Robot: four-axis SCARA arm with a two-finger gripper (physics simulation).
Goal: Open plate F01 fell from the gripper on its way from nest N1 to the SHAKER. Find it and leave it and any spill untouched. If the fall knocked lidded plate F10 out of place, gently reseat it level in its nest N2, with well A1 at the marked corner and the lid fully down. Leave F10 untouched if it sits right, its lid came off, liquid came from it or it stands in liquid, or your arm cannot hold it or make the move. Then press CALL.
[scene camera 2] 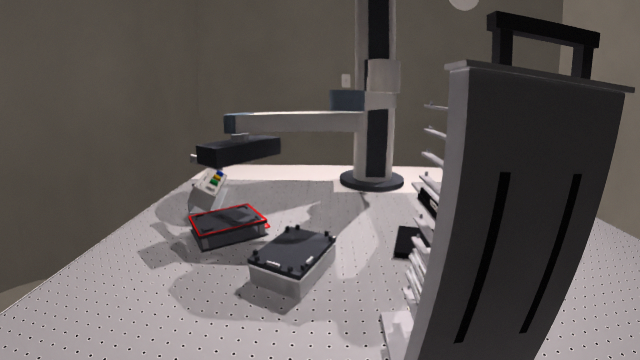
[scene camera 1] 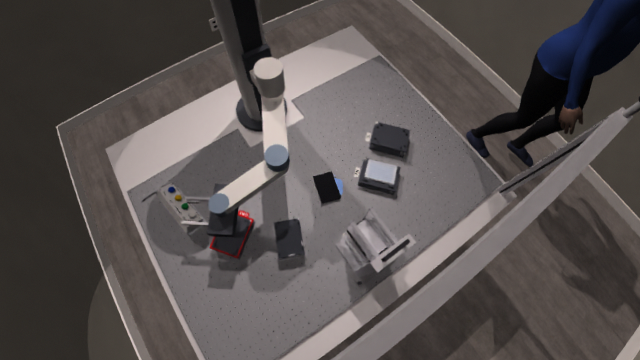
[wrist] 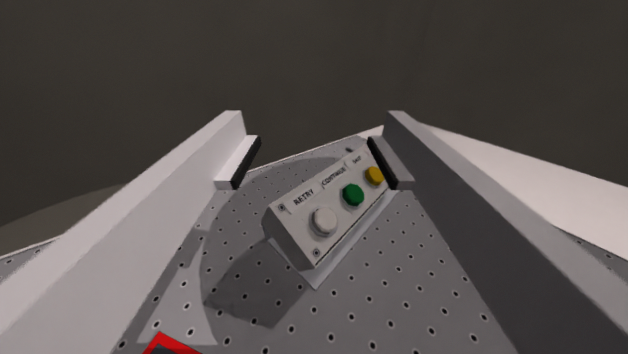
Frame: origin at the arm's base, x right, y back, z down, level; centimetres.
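Seen in the pictures: gripper, between the fingertips: (scene camera 1: 184, 210) (wrist: 314, 127); arm's base, origin of its link: (scene camera 2: 371, 181).
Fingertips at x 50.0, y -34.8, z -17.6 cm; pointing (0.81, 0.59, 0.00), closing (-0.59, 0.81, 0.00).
Offsets run from my fingertips to a thing's top centre. "*": to the spot under its first point.
My gripper (scene camera 1: 185, 211) (wrist: 314, 127) is shut with nothing held, a gap between its fingertips, above the button box {dx +3.9, dy +8.4, dz +7.9 cm} (scene camera 1: 178, 204) (scene camera 2: 210, 183) (wrist: 295, 227). Its white button {dx +0.3, dy +1.5, dz +8.8 cm} (wrist: 325, 221) is labelled RETRY, its green button {dx +1.2, dy +6.4, dz +8.8 cm} (wrist: 353, 194) CONTINUE; the yellow button's {dx +2.2, dy +11.3, dz +8.8 cm} (wrist: 374, 175) label is blurred. The blue button {dx +3.1, dy +16.2, dz +8.8 cm} (scene camera 1: 171, 189) (scene camera 2: 219, 173) at the far end is hidden in the wrist view. A black plate {dx -52.6, dy -17.1, dz +14.9 cm} (scene camera 1: 327, 188) (scene camera 2: 405, 242) lies on the table, with a blue patch {* dx -57.6, dy -19.6, dz +16.1 cm} (scene camera 1: 339, 186) beside it. A pale lidded plate {dx -74.8, dy -25.5, dz +10.1 cm} (scene camera 1: 381, 171) sits in a dark nest {* dx -67.6, dy -26.5, dz +15.9 cm} (scene camera 1: 367, 186); its exact seating is unclear.
Another dark nest {dx -89.7, dy -14.4, dz +10.0 cm} (scene camera 1: 390, 139) stands behind. A red-rimmed holder {dx -9.4, dy -13.1, dz +11.9 cm} (scene camera 1: 215, 248) (scene camera 2: 227, 220) is under the arm, beside a grey box with a dark top {* dx -27.1, dy -28.0, dz +10.9 cm} (scene camera 1: 289, 239) (scene camera 2: 295, 252). The plate rack (scene camera 1: 395, 252) (scene camera 2: 540, 200) stands at the front. A person (scene camera 1: 565, 65) is at the right.
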